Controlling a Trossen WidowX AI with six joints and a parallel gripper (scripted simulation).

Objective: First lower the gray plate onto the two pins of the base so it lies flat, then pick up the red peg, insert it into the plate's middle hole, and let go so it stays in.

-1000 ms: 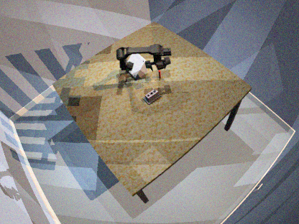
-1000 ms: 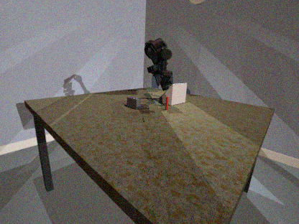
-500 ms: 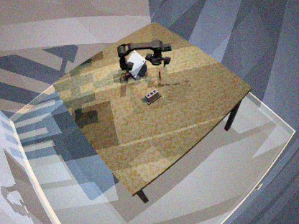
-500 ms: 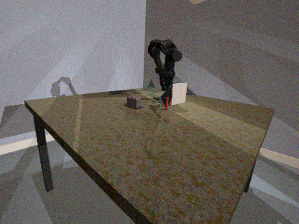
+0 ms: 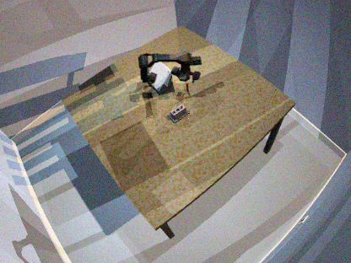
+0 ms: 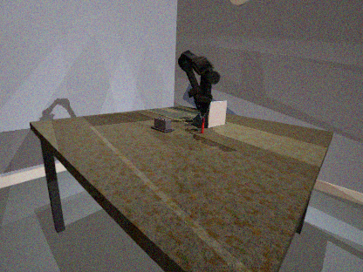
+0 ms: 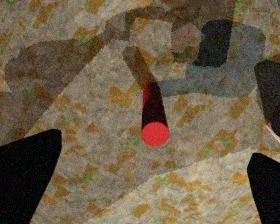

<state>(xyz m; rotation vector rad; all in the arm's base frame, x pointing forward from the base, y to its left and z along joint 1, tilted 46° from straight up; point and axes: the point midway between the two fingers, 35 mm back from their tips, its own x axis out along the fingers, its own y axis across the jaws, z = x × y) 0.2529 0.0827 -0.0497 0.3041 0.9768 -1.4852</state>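
Right now my gripper tip is 60 mm above the red peg. Round my gripper tip: gray plate (90 mm ahead, 190 mm to the right, 50 mm below).
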